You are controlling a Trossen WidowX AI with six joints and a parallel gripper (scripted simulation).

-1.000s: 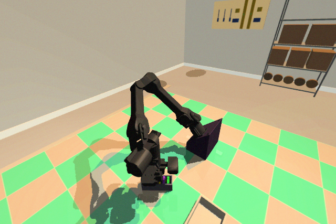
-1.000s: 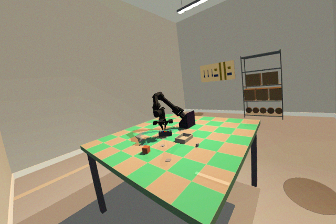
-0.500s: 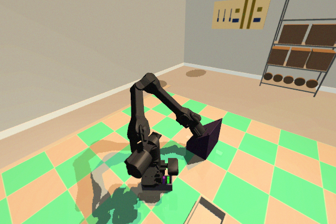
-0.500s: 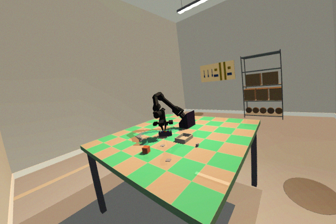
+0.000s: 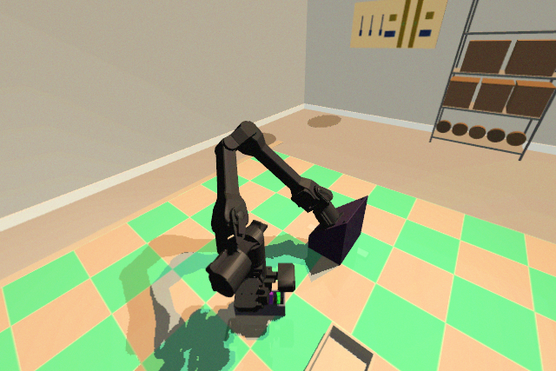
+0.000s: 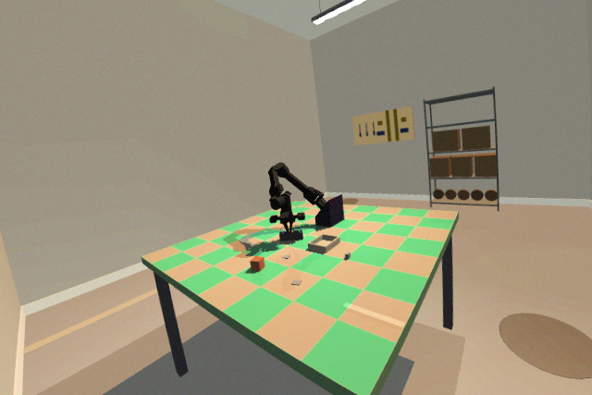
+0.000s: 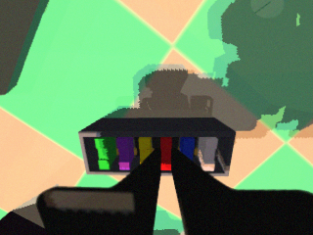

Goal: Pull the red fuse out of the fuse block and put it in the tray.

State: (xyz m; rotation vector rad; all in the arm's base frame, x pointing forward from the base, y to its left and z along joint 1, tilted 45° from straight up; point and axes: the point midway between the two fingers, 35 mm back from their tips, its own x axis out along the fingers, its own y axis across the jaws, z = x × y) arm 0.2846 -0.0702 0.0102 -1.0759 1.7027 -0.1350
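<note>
My gripper tip is 10 mm above the red fuse. Also, from my gripper tip: purple fuse (30 mm to the left, 20 mm behind, 10 mm below); then yellow fuse (10 mm to the left, 10 mm below, 10 mm behind); then blue fuse (10 mm to the right, 10 mm below, 10 mm ahead).
</note>
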